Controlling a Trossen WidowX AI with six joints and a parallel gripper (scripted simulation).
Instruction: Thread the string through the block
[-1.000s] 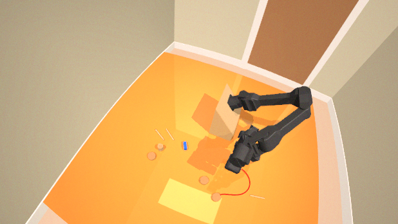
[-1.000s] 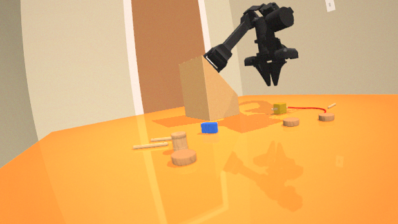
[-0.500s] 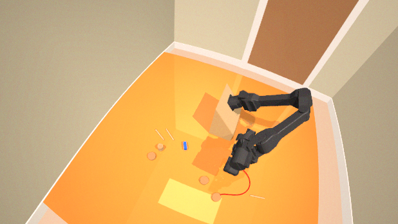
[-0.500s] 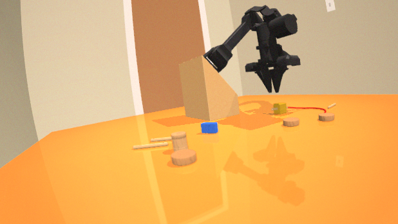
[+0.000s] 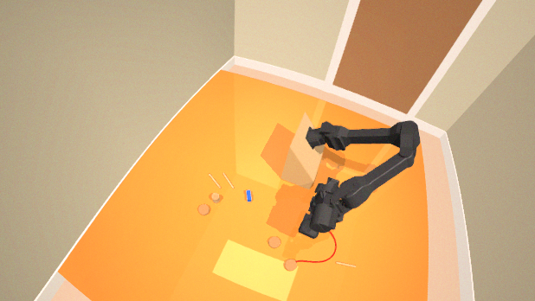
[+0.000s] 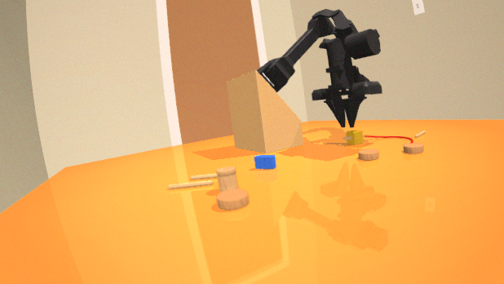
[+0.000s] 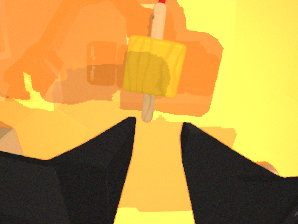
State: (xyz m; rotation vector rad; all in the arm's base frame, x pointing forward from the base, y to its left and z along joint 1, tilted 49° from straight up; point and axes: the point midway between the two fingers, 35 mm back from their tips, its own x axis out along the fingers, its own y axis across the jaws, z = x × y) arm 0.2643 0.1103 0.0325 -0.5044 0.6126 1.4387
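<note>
My gripper tip is 30 mm to the right of the yellow block and 30 mm above it. The rest, counted from my gripper tip: blue block: 240 mm to the right, 30 mm below, 10 mm behind; then round button: 170 mm ahead, 40 mm below, 10 mm to the right; then thin stick: 200 mm to the left, 110 mm ahead, 40 mm below.
</note>
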